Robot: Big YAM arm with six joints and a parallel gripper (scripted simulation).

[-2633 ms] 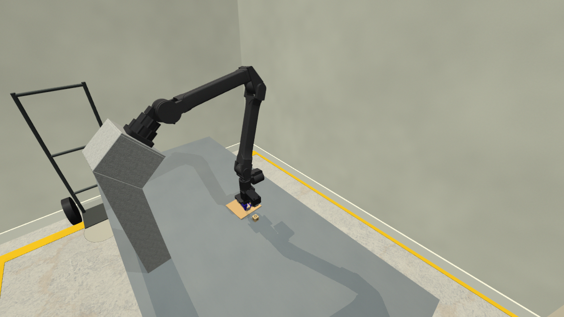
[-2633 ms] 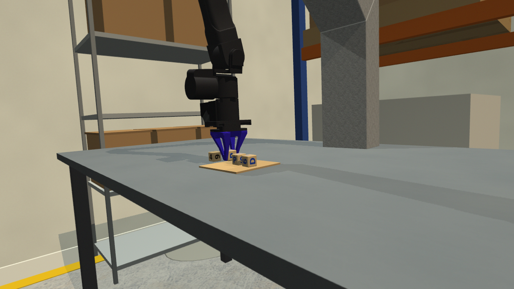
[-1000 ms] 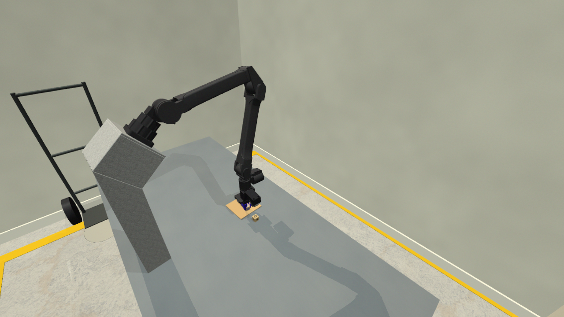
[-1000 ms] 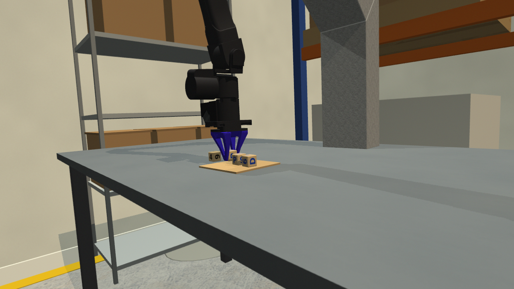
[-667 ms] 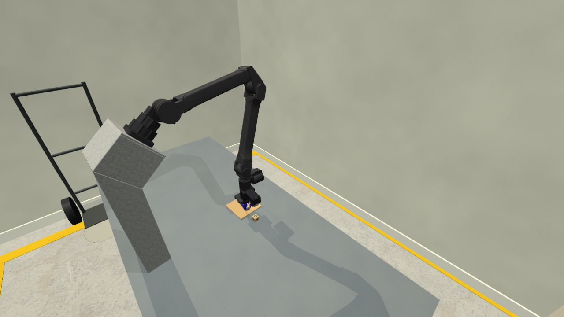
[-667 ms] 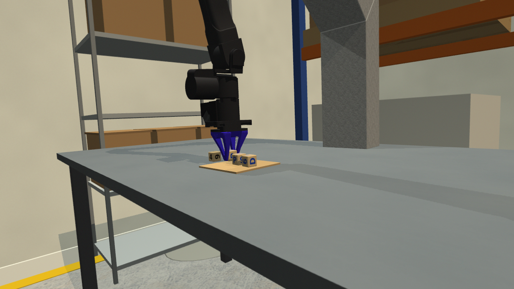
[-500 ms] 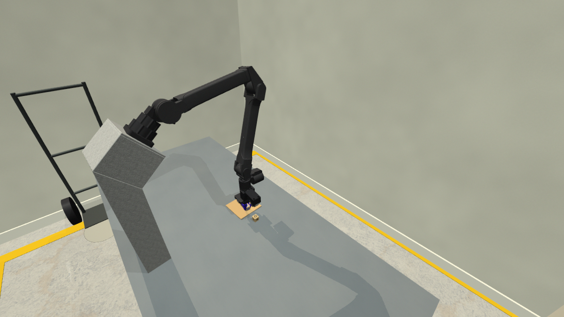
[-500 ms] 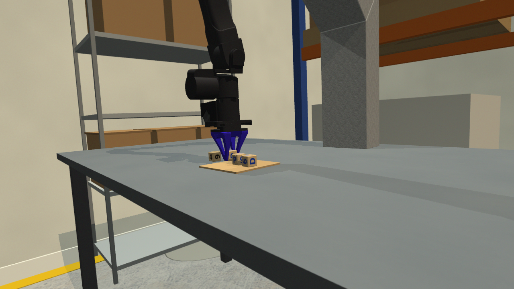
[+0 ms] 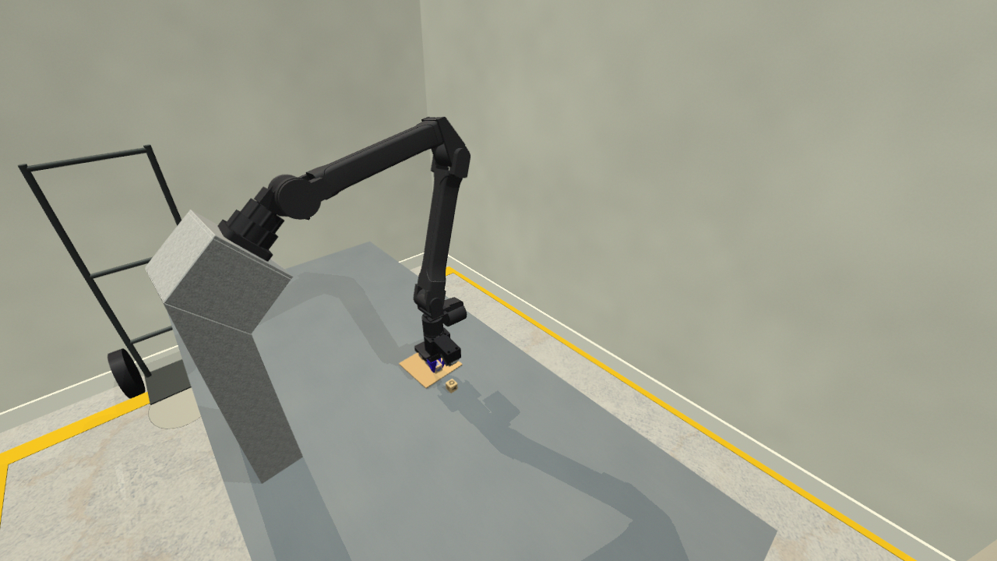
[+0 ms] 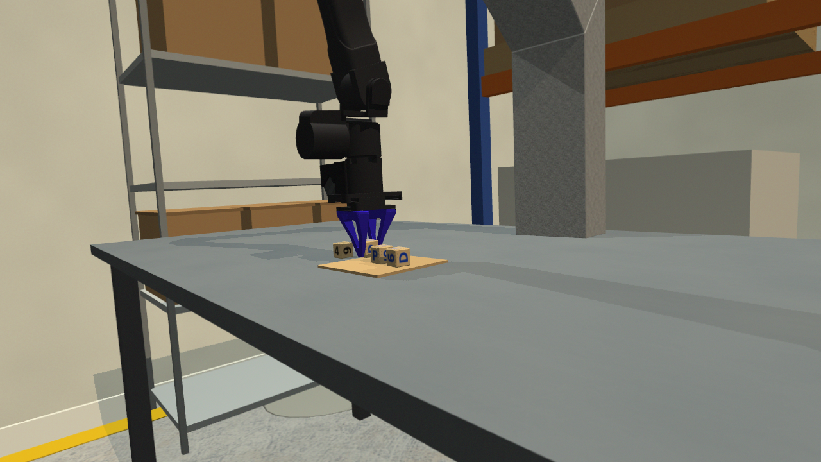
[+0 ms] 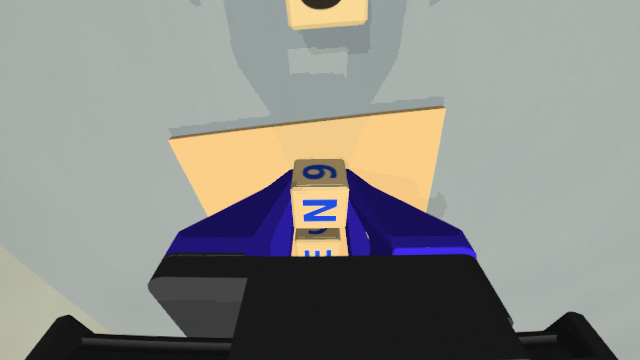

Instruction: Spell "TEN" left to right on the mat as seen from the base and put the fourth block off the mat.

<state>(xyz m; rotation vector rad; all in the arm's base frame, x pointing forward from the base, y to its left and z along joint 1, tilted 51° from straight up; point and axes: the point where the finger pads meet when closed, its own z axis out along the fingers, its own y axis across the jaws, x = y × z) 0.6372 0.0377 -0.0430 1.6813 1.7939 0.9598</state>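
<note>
The tan mat is 40 mm to the left of my hand, 20 mm below it and 10 mm behind it.
</note>
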